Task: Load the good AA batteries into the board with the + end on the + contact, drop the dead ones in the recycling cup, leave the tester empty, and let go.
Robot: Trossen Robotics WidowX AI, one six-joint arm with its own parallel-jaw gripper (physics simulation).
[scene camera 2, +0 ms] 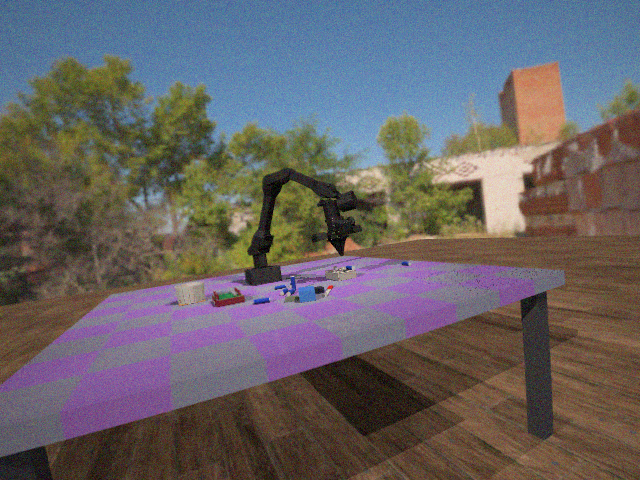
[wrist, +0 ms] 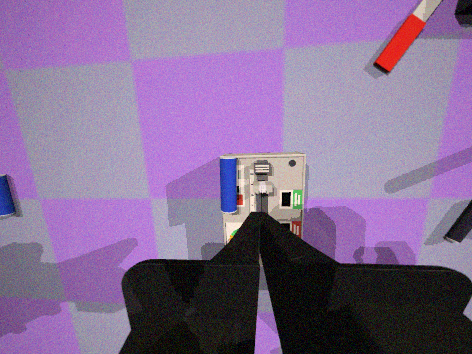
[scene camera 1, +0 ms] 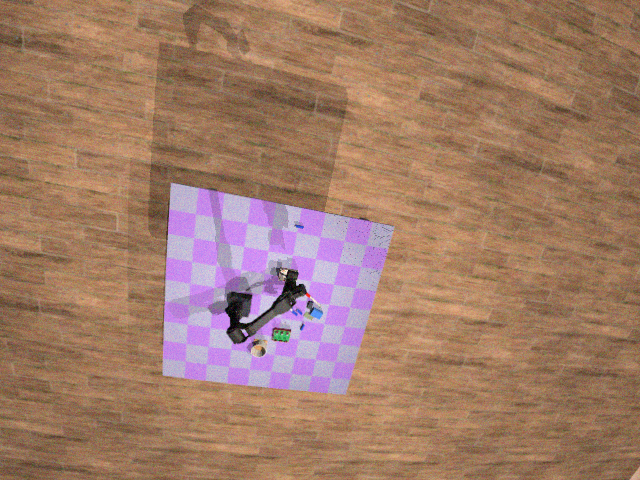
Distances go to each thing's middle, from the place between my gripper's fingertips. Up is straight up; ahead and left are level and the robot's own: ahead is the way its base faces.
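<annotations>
There's a grey battery tester (wrist: pixel 274 183), and my hand's 6 cm above it and 2 cm past it.
</annotations>
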